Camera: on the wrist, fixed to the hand. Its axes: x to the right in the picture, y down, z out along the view.
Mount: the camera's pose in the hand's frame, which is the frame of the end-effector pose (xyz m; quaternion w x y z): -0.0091 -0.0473 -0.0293 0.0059 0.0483 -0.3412 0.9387
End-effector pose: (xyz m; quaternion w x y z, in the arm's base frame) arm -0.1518 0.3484 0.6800 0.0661 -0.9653 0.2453 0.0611
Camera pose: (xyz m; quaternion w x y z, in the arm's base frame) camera -0.1345 0.3892 0.7148 0.0734 0.2486 0.8880 0.3799
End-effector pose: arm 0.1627 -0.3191 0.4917 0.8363 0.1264 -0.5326 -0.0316
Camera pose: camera 0.1890 -0.3579 0.4603 0.1532 0.4696 0.4087 -0.7675
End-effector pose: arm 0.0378 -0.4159 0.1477 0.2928 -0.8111 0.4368 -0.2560
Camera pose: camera 0.0401 -0.3943 0.1997 0.4303 0.3321 0.6517 0.5290
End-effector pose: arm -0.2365 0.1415 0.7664 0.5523 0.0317 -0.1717 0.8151
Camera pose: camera -0.1858 0.1583 0.7483 0.8221 -0.1438 0.1799 -0.5208
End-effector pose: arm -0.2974 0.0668 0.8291 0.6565 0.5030 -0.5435 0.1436
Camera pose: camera -0.2493 0.0726 0.8003 0.3407 0.4265 0.6924 -0.4717
